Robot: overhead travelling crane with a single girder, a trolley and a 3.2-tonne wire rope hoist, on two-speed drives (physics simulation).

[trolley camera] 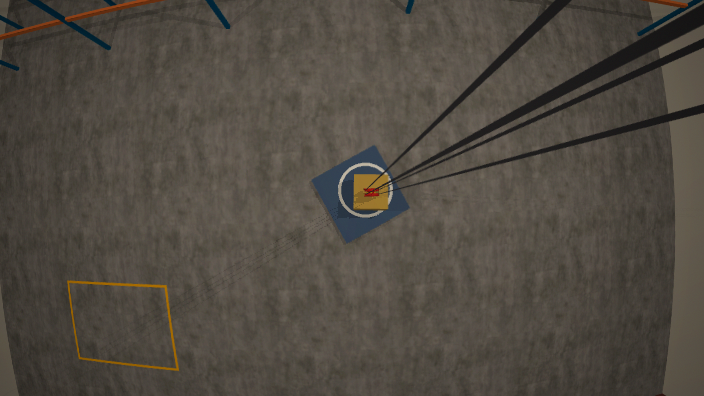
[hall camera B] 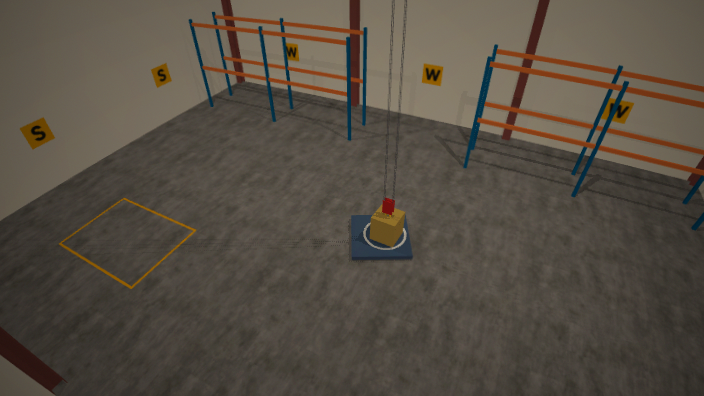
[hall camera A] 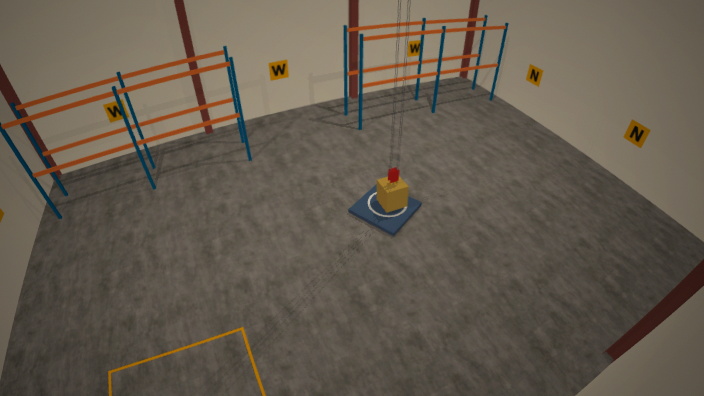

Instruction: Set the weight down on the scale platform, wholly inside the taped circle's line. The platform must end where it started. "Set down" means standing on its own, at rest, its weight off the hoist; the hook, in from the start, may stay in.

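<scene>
The weight, a yellow cube (hall camera A: 392,198) (hall camera B: 386,231) (trolley camera: 361,181), is upright over the blue scale platform (hall camera A: 359,210) (hall camera B: 360,252) (trolley camera: 327,185). The taped white circle (hall camera A: 387,216) (hall camera B: 385,248) (trolley camera: 339,190) shows around it; in the trolley view the cube sits right of its middle, and its right-hand corners overlap the line. My red hook block (hall camera A: 393,175) (hall camera B: 388,206) (trolley camera: 371,192) is right above the cube, with the hook in it. The ropes look straight. The cube's shadow falls on the platform to its left in the trolley view. I cannot tell whether its underside touches the platform.
A yellow rectangle outline (hall camera A: 175,350) (hall camera B: 160,215) (trolley camera: 117,284) is marked on the floor. One blue and orange rack (hall camera A: 134,138) (hall camera B: 349,90) and another rack (hall camera A: 360,82) (hall camera B: 599,139) stand along the W wall, away from the platform.
</scene>
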